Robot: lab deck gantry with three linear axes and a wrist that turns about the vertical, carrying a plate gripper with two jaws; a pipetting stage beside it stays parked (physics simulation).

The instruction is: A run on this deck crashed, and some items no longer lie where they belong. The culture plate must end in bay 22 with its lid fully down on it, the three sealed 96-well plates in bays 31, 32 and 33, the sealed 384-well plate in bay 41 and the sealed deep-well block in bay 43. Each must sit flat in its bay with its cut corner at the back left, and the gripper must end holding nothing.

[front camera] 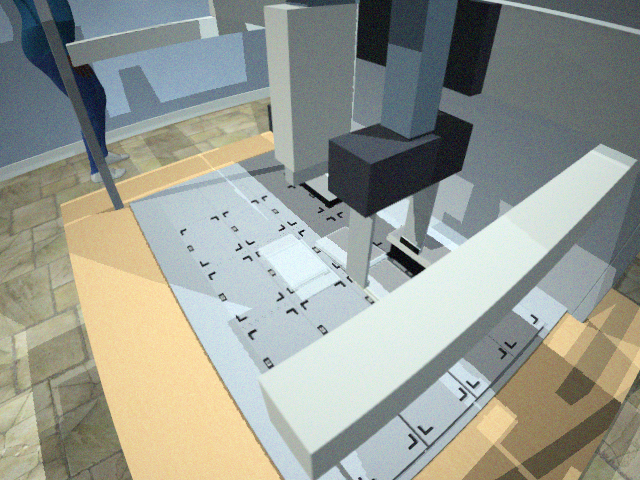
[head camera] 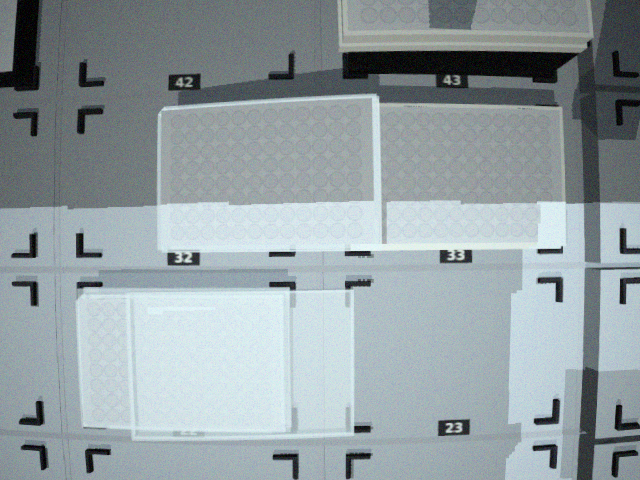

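Seen in the pictures: gripper, fingertip midpoint: (front camera: 385, 262); robot's base at its link origin: (front camera: 181, 232).
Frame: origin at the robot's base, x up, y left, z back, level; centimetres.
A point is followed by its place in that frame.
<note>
My gripper (front camera: 388, 266) @(x 15.8, y 17.5, z -44.0 cm) is open and empty around the bay 33 area; its exact height is unclear. A cream-edged 96-well plate (front camera: 385, 277) @(x 1.4, y 26.1, z -37.8 cm) (head camera: 470, 175) @(x 1.4, y 25.7, z -39.6 cm) lies in bay 33. Another 96-well plate (front camera: 330, 244) @(x 1.8, y 23.2, z -24.7 cm) (head camera: 268, 175) @(x 2.2, y 25.6, z -28.3 cm) is shifted right from bay 32, its right end raised over that plate's left edge. The culture plate (front camera: 272, 248) @(x 1.4, y 13.3, z -18.4 cm) (head camera: 103, 361) @(x 1.4, y 15.1, z -18.3 cm) is in bay 22; its clear lid (front camera: 321, 287) @(x 1.4, y 15.1, z -32.5 cm) (head camera: 323, 361) @(x 1.5, y 15.2, z -31.2 cm) is shifted right, overhanging it. At bay 43, a cream-edged plate (head camera: 465, 40) @(x 4.9, y 31.8, z -38.3 cm) appears stacked on the black deep-well block (front camera: 405, 259) @(x 1.9, y 32.3, z -37.1 cm) (head camera: 449, 63) @(x 1.3, y 32.3, z -38.6 cm). The 384-well plate (front camera: 319, 190) @(x 1.4, y 33.4, z -7.3 cm) (head camera: 6, 36) @(x 1.4, y 34.8, z -11.8 cm) is at bay 41.
The parked pipetting stage (front camera: 315, 87) hangs behind the deck on the left. A pale frame beam (front camera: 444, 310) @(x 40.0, y -1.6, z -62.5 cm) crosses the front view and hides part of the deck. A grey post (front camera: 87, 118) @(x 23.8, y -9.5, z 20.7 cm) stands at the left, and a person (front camera: 93, 98) is beyond the deck.
</note>
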